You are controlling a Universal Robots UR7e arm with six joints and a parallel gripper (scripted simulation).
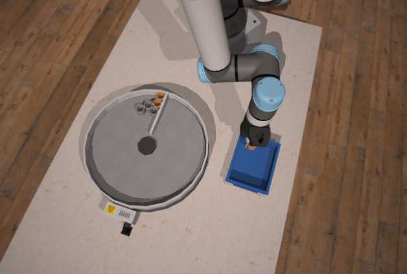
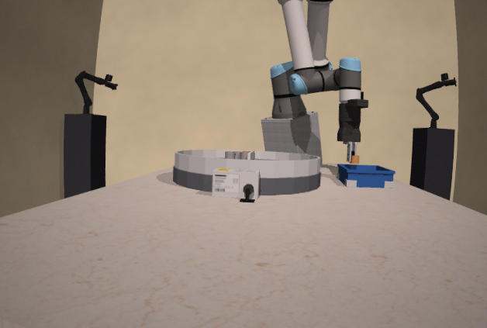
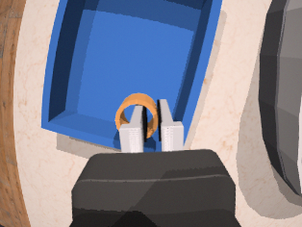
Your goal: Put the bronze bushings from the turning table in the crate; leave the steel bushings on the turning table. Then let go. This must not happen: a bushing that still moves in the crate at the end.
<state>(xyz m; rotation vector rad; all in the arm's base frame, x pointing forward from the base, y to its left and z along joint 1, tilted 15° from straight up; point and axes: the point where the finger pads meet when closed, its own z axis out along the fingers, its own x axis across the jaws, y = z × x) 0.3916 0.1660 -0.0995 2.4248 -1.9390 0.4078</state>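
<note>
Now: hand 60 mm above the blue crate, 50 mm short of it and 30 mm to the right of it. From my hand the other things lie so: grey turning table: 340 mm to the right, 90 mm ahead, 30 mm below.
</note>
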